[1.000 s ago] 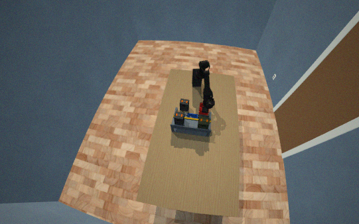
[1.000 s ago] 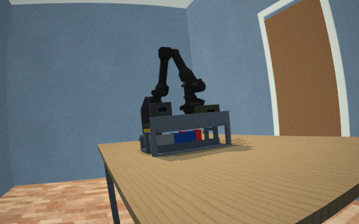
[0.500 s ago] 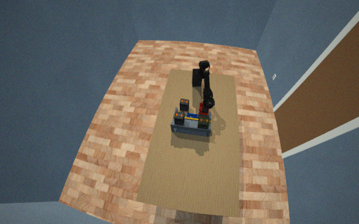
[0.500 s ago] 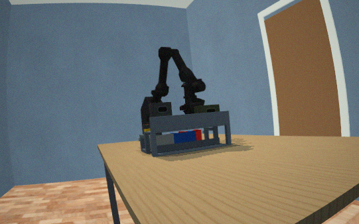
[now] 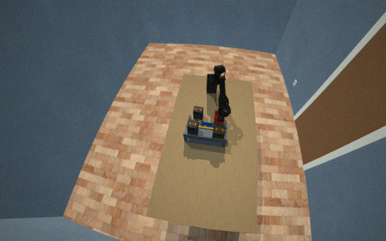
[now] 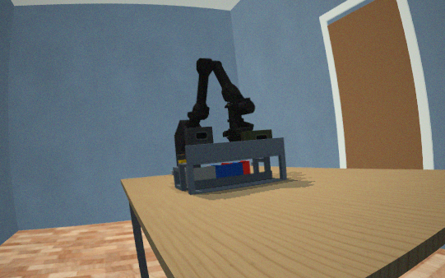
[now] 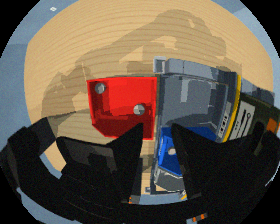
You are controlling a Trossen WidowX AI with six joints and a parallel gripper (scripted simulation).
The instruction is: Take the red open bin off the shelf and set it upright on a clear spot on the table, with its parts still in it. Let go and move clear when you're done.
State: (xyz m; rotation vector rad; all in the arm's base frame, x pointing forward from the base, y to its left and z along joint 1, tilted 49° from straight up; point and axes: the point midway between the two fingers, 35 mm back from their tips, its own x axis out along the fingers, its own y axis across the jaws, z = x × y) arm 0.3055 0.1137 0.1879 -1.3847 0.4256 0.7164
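My hand is 60 mm past the red bin, 10 mm to the left of it and 120 mm above it. Also, from my hand: blue bin (120 mm ahead, 90 mm to the right, 110 mm below); then grey bin (140 mm ahead, 200 mm to the right, 110 mm below).
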